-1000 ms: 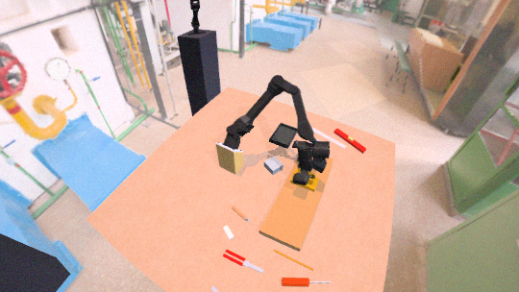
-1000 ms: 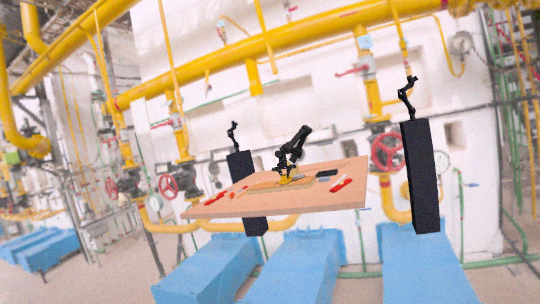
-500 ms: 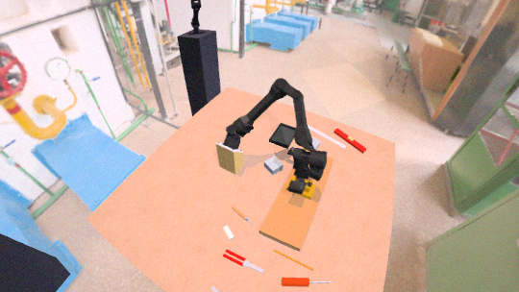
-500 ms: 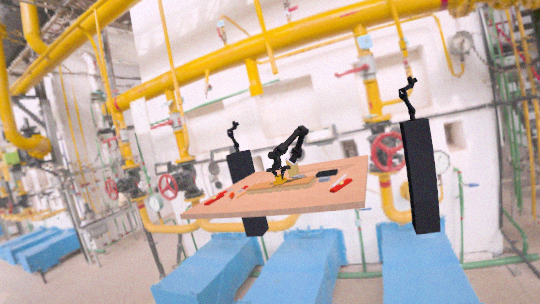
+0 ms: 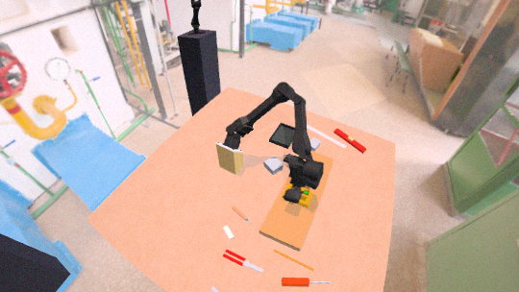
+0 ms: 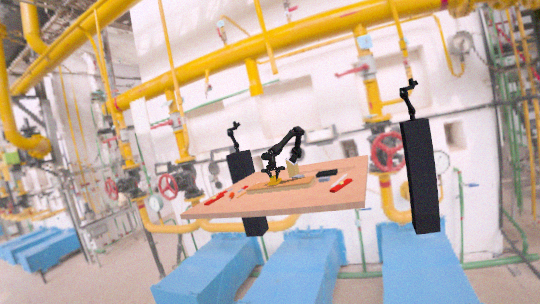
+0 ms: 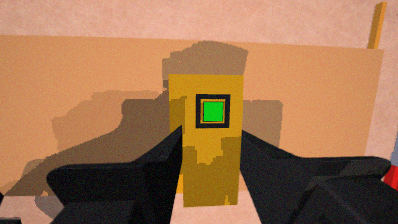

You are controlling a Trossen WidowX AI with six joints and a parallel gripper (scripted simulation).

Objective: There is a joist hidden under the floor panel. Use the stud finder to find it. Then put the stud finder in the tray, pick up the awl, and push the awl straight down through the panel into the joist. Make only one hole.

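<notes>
My gripper tip is 380 mm to the right of the dark tray, 210 mm past it and 50 mm above it. Round my gripper tip: yellow stud finder (20 mm above, 10 mm ahead); then awl (180 mm to the right, 180 mm behind, 60 mm below); then pencil (260 mm to the right, 70 mm ahead, 60 mm below).
</notes>
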